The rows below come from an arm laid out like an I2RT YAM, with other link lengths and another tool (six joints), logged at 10 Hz.
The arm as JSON. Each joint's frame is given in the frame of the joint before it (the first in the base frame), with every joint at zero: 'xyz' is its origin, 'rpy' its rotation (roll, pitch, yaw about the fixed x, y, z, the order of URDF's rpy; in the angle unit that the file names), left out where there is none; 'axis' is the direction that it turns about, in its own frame. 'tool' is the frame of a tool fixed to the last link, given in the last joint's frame.
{
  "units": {
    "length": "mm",
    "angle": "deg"
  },
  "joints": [
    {
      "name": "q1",
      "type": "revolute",
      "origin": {
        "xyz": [
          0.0,
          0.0,
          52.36
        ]
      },
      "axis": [
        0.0,
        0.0,
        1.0
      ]
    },
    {
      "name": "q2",
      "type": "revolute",
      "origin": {
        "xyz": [
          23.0,
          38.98,
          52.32
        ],
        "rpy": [
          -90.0,
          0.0,
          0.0
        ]
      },
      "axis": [
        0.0,
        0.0,
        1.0
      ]
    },
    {
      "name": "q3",
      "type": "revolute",
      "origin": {
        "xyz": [
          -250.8,
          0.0,
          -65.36
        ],
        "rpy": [
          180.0,
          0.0,
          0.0
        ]
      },
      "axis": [
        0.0,
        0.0,
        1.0
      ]
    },
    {
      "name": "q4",
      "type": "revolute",
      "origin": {
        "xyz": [
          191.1,
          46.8,
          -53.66
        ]
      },
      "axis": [
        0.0,
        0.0,
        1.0
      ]
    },
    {
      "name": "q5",
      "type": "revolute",
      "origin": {
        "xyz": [
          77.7,
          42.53,
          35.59
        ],
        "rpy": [
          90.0,
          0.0,
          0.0
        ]
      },
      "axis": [
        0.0,
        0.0,
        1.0
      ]
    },
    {
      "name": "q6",
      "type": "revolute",
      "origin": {
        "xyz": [
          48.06,
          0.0,
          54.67
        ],
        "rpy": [
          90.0,
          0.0,
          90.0
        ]
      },
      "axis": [
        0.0,
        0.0,
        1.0
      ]
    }
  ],
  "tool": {
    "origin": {
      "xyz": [
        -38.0,
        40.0,
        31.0
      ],
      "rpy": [
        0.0,
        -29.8,
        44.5
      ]
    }
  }
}
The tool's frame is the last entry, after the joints.
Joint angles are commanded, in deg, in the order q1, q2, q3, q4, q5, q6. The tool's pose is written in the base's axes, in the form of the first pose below.
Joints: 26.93 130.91 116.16 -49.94 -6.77 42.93
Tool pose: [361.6, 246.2, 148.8, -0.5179, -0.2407, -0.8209, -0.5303, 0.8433, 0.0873]
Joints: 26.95 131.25 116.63 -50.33 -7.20 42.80
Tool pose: [361.5, 246.8, 148.5, -0.5218, -0.2409, -0.8183, -0.5344, 0.8400, 0.0935]
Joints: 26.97 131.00 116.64 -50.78 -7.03 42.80
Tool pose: [360.4, 246.2, 149.7, -0.5235, -0.2436, -0.8165, -0.5335, 0.8409, 0.0911]
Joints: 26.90 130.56 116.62 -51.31 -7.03 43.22
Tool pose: [359.5, 245.2, 152.5, -0.5285, -0.2383, -0.8148, -0.5266, 0.8449, 0.0944]
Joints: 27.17 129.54 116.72 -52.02 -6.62 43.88
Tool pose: [357.1, 245.7, 159.4, -0.5257, -0.2328, -0.8182, -0.5198, 0.8493, 0.0923]
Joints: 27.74 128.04 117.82 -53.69 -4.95 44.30
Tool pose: [353.8, 246.4, 171.8, -0.5078, -0.2391, -0.8276, -0.5138, 0.8552, 0.0683]
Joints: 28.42 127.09 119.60 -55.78 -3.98 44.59
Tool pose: [349.9, 248.7, 183.5, -0.4949, -0.2442, -0.8339, -0.5147, 0.8556, 0.0548]
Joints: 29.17 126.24 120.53 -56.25 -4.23 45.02
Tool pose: [346.2, 253.4, 193.6, -0.4794, -0.2339, -0.8458, -0.5228, 0.8503, 0.0612]
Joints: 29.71 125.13 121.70 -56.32 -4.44 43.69
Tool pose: [342.8, 256.3, 206.1, -0.4385, -0.2374, -0.8668, -0.5514, 0.8327, 0.0509]
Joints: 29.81 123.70 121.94 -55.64 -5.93 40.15
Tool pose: [337.8, 256.2, 217.5, -0.3821, -0.2525, -0.8890, -0.6086, 0.7927, 0.0364]
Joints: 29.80 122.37 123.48 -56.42 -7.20 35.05
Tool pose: [331.3, 253.4, 231.1, -0.3090, -0.2851, -0.9073, -0.6752, 0.7377, -0.0019]
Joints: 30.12 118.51 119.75 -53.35 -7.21 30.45
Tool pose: [321.3, 249.1, 241.2, -0.2142, -0.3106, -0.9261, -0.7224, 0.6885, -0.0638]
